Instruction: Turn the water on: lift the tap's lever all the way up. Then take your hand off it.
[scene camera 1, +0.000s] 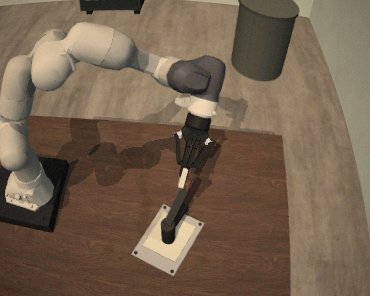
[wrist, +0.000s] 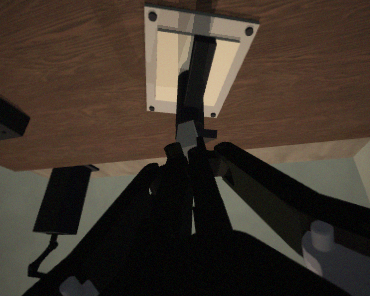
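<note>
The tap (scene camera 1: 168, 231) (wrist: 201, 70) is dark and stands on a pale plate with a grey rim (scene camera 1: 150, 262) (wrist: 151, 60). In the scene view its long dark arm (scene camera 1: 176, 207) reaches from the round post toward the gripper. I cannot tell the lever from the spout for sure. My gripper (scene camera 1: 183, 178) (wrist: 189, 134) is shut and empty, its pale fingertips together near the far end of that arm. In the wrist view a small dark block (wrist: 209, 134) shows right beside the fingertips. Whether they touch the tap is unclear, and the fingers hide part of it.
The plate lies on a brown wooden table (scene camera 1: 240, 220) (wrist: 300, 90). The robot's black base (scene camera 1: 45, 217) stands at the table's left. A dark round bin (scene camera 1: 262, 42) and a black object (scene camera 1: 111, 5) stand on the floor beyond. A black panel (wrist: 65, 200) shows at the wrist view's lower left.
</note>
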